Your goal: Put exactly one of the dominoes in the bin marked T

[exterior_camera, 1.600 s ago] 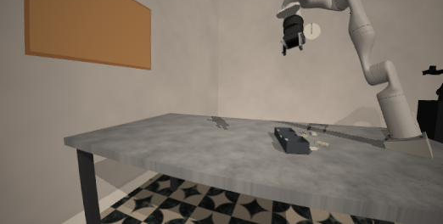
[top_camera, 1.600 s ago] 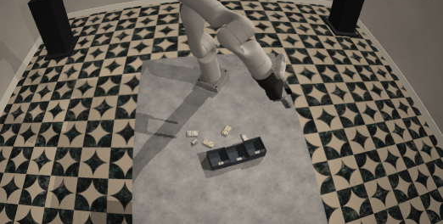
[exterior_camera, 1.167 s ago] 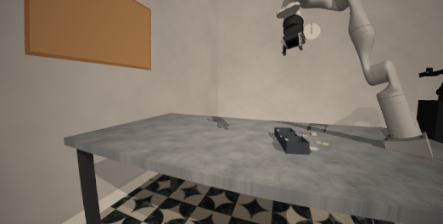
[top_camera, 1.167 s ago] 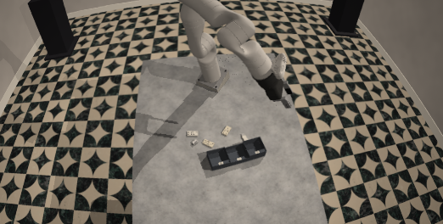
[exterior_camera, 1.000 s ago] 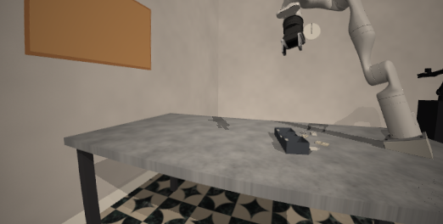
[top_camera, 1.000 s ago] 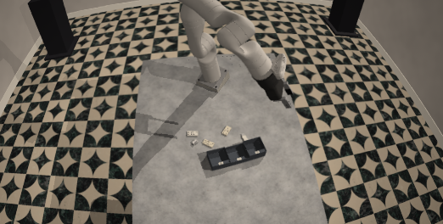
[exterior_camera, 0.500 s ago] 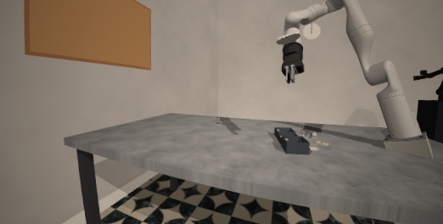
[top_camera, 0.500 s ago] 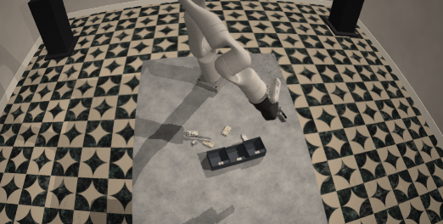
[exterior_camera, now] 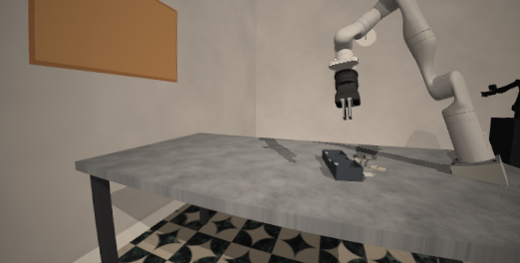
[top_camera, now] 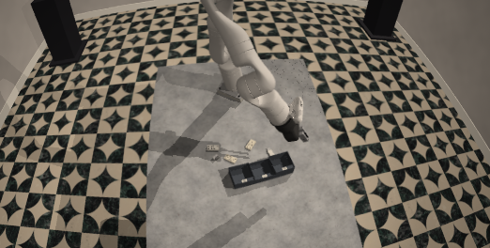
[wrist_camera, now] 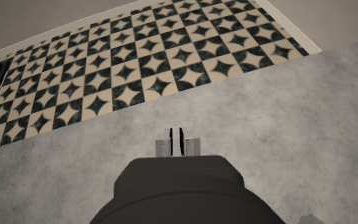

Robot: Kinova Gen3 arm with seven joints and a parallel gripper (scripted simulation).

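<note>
Now: the three-compartment bin 20 cm below my hand and 14 cm to the right of it. The rest, counted from my hand: domino (26 cm to the right, 21 cm below, 8 cm behind).
</note>
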